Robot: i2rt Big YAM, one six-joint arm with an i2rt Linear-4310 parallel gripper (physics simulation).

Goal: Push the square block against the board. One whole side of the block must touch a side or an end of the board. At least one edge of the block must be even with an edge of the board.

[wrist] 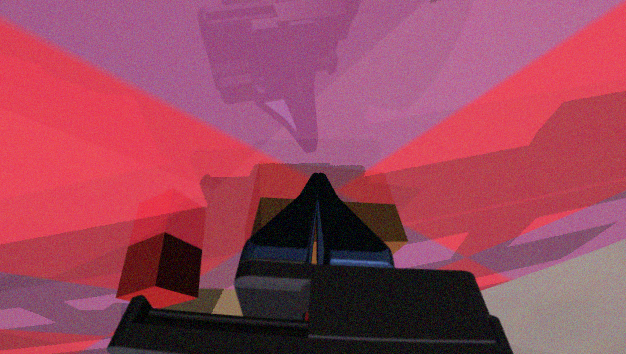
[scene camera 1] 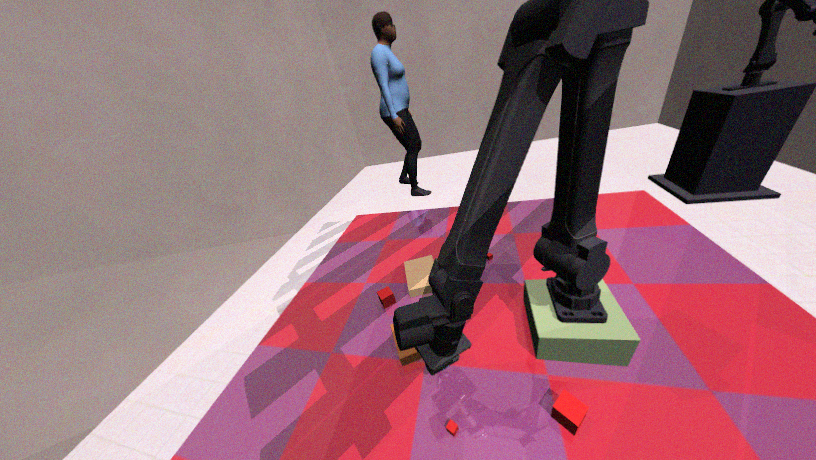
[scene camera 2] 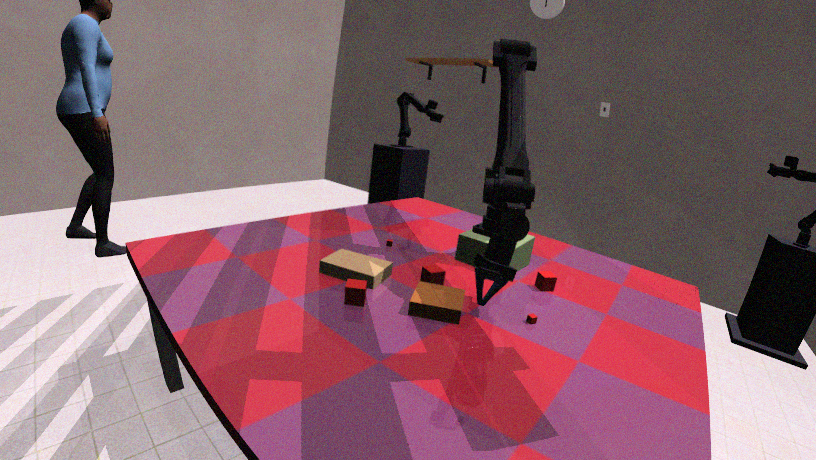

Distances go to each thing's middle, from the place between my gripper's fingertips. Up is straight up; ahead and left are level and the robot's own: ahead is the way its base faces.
The square block [scene camera 2: 430,301] lies 70 mm to the right of my hand and 70 mm ahead of it. From my hand the other things lie so: board [scene camera 2: 343,264] (290 mm to the right, 90 mm ahead).
